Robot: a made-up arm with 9 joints. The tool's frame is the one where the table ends.
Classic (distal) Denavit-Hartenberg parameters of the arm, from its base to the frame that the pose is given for. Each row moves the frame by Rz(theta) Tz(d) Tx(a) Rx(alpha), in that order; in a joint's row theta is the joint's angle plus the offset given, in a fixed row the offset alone. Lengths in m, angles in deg.
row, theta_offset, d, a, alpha
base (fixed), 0, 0.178, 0, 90
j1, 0, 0.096, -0.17, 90
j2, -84.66, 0, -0.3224, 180
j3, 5.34, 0.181, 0.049, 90
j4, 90, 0.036, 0.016, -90
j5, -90, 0.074, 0.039, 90
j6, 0, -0.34, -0.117, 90
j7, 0, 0.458, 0.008, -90
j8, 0, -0.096, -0.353, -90
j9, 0, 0.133, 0.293, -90
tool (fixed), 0, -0.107, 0, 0
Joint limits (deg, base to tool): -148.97..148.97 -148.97..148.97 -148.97..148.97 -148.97..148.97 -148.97..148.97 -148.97..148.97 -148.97..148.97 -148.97..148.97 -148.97..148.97
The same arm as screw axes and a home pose.
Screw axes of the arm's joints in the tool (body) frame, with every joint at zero. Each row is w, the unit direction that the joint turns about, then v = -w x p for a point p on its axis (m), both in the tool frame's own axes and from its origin. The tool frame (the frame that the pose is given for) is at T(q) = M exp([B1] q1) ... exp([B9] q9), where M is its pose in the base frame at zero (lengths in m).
B1: w 0 -1 0 v -0.526 0 -0.294
B2: w 0 0 -1 v -0.021 0.124 0
B3: w 0 0 1 v -0.3 -0.094 0
B4: w 1 0 0 v 0 -0.345 0.251
B5: w 0 -1 0 v -0.329 0 -0.13
B6: w 0 0 -1 v 0.325 0.169 0
B7: w 0 1 0 v -0.011 0 0.052
B8: w 0 0 -1 v -0.133 0.06 0
B9: w 0 -1 0 v 0.107 0 0.293
M =
1 0 0 -0.294
0 1 0 -0.117
0 0 1 0.704
0 0 0 1
Joint limits (deg, base to tool): -148.97..148.97 -148.97..148.97 -148.97..148.97 -148.97..148.97 -148.97..148.97 -148.97..148.97 -148.97..148.97 -148.97..148.97 -148.97..148.97

